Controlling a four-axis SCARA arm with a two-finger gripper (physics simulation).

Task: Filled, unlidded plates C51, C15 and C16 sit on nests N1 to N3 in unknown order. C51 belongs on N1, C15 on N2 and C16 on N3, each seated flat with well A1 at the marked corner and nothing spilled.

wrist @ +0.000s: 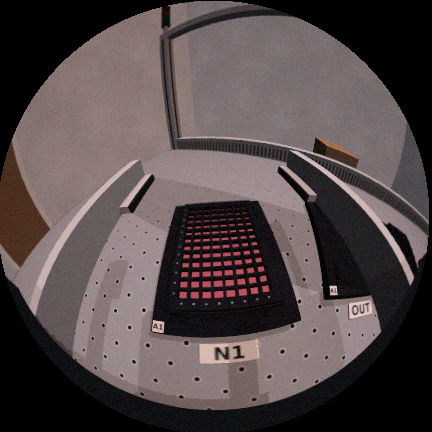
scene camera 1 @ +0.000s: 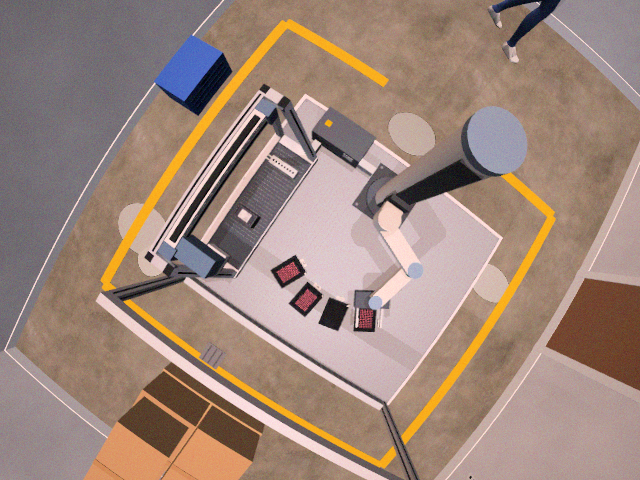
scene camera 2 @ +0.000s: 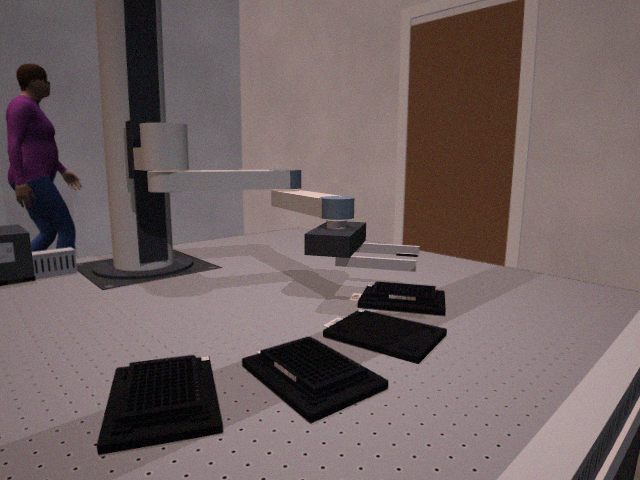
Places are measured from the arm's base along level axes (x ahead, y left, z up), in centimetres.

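Where they show: gripper, fingertip midpoint: (wrist: 215, 159) (scene camera 1: 368, 327) (scene camera 2: 417, 257); arm's base at its link origin: (scene camera 2: 144, 270).
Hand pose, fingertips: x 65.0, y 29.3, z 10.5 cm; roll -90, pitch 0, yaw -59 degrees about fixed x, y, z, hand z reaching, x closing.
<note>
Things, the pixels of their centre, and the offset from my fingertips. "spot": a spot on its surface instead.
- nest N1 at the middle of its body: (wrist: 221, 251) (scene camera 2: 403, 297) (scene camera 1: 365, 318) dz -8.4, dx -2.0, dy -1.3 cm
- black plate with red-filled wells, body centre: (wrist: 220, 244) (scene camera 2: 403, 292) (scene camera 1: 365, 318) dz -7.3, dx -2.0, dy -1.2 cm
- nest's A1 mark at the middle of its body: (wrist: 157, 326) dz -8.1, dx -11.3, dy -0.7 cm
- middle plate at the middle of its body: (scene camera 2: 311, 364) (scene camera 1: 306, 300) dz -7.3, dx +8.0, dy -35.1 cm
- end plate at the middle of its body: (scene camera 2: 162, 387) (scene camera 1: 288, 272) dz -7.3, dx +0.7, dy -52.0 cm
- OUT nest at the middle of its body: (wrist: 348, 240) (scene camera 2: 385, 332) (scene camera 1: 333, 314) dz -8.5, dx +6.3, dy -17.5 cm
- dark grey box at a spot on its surface: (scene camera 1: 343, 134) spot: dz +2.3, dx -76.3, dy -69.4 cm
- rail at a spot on its surface: (wrist: 230, 145) spot: dz -7.0, dx +35.4, dy +14.0 cm
My gripper (scene camera 1: 368, 325) (scene camera 2: 416, 258) (wrist: 215, 159) is open and empty, held above nest N1 (scene camera 2: 403, 309) (wrist: 225, 326). A black plate with red-filled wells (scene camera 1: 365, 318) (scene camera 2: 408, 289) (wrist: 225, 260) sits on N1 and looks flat; the nest's A1 mark (wrist: 157, 326) is at its near left corner in the wrist view. Two other filled plates sit on the further nests, a middle plate (scene camera 1: 306, 298) (scene camera 2: 315, 361) and an end plate (scene camera 1: 288, 271) (scene camera 2: 164, 382). Their nest labels and all plate names are unreadable, and their wells' contents look dark in scene camera 2.
The OUT nest (scene camera 1: 333, 314) (scene camera 2: 385, 333) (wrist: 342, 265) bears no plate and lies between N1 and the middle plate. A framed gantry unit (scene camera 1: 217, 180) and a dark grey box (scene camera 1: 343, 134) stand on the table. A rail (wrist: 230, 145) runs along the table edge. A person (scene camera 2: 38, 155) is behind the table.
</note>
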